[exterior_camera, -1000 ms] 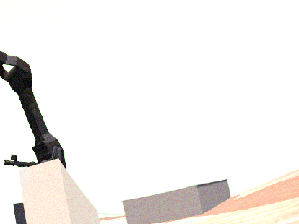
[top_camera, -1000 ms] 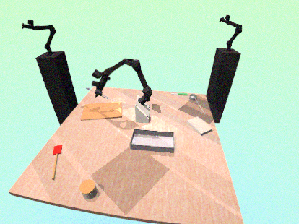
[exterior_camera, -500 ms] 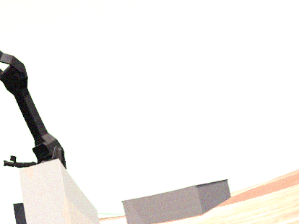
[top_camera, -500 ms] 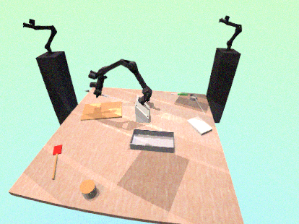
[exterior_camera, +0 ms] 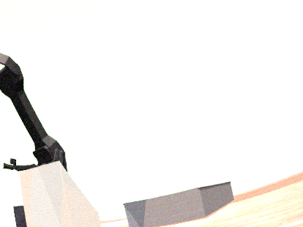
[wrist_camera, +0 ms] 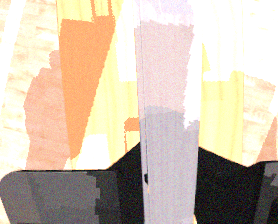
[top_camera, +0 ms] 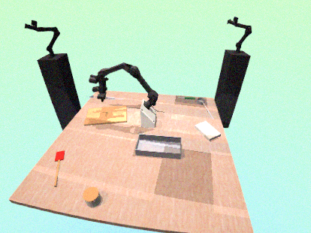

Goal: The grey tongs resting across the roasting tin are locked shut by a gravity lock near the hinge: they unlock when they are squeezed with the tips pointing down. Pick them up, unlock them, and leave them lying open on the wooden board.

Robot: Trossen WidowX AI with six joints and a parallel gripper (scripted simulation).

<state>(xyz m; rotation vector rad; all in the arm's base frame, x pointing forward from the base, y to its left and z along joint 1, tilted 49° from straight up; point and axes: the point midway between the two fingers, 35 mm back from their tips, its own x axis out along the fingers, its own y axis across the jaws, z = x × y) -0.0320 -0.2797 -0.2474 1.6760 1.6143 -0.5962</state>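
My gripper tip is 10 mm to the right of the wooden board and 140 mm above it. Round my gripper tip: red spatula 550 mm ahead, 170 mm to the right, 140 mm below; grey roasting tin 380 mm ahead, 480 mm to the left, 120 mm below; green-handled tool 330 mm behind, 760 mm to the left, 140 mm below.
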